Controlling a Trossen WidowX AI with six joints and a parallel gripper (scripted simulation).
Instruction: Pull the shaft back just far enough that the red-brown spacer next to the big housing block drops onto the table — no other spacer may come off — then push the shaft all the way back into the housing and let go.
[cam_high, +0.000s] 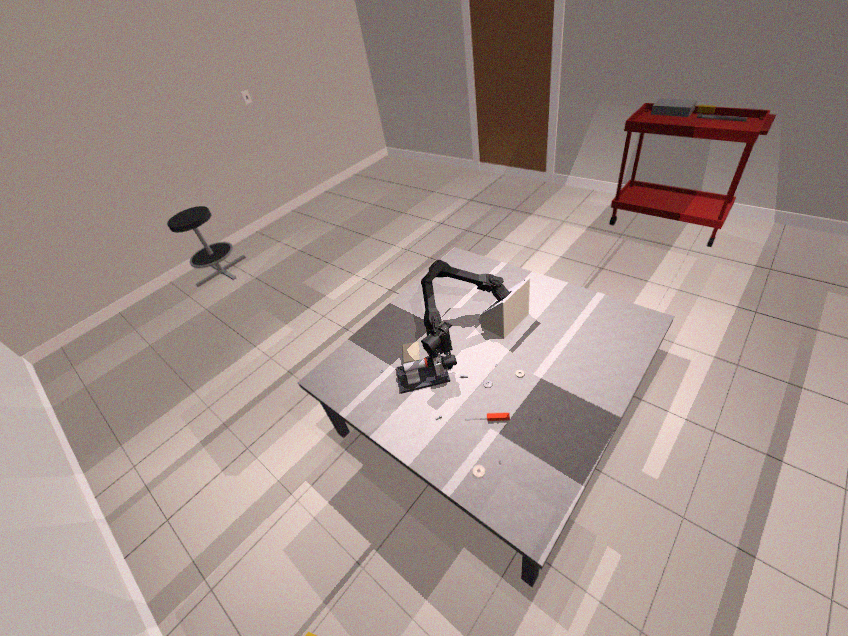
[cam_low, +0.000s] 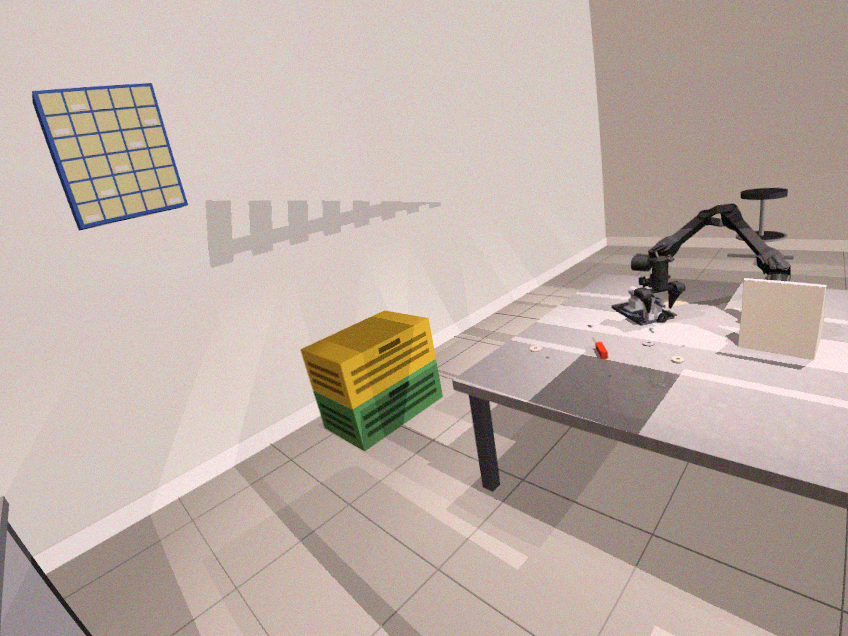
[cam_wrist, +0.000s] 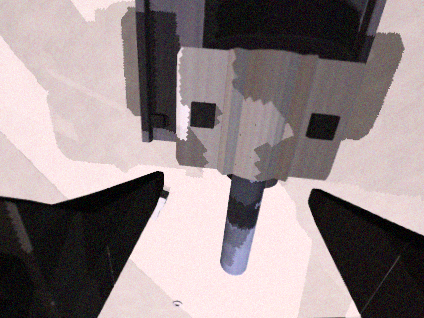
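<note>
Now: gripper tip 30 mm short of the dark grey shaft, 30 mm to the left of it and 30 mm below it. Round my gripper tip: red-brown spacer: 70 mm ahead, 70 mm to the right, 30 mm above; dark spacer ring: 50 mm ahead, 50 mm to the right, 30 mm above; card: 10 mm ahead, 220 mm to the right, 50 mm below.
</note>
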